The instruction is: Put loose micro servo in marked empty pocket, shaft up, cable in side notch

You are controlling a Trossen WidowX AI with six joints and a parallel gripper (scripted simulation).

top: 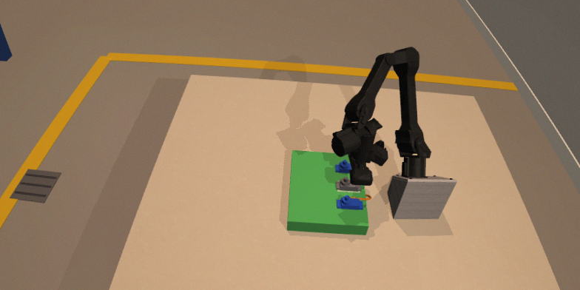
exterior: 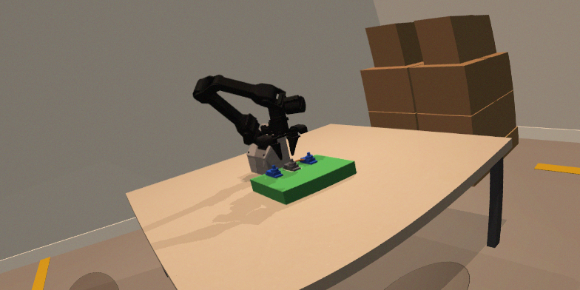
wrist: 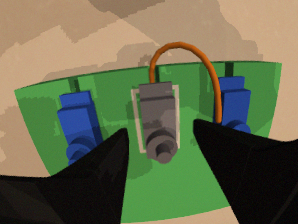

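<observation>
Right now my gripper tip is 120 mm short of the green deck and 70 mm above it.
</observation>
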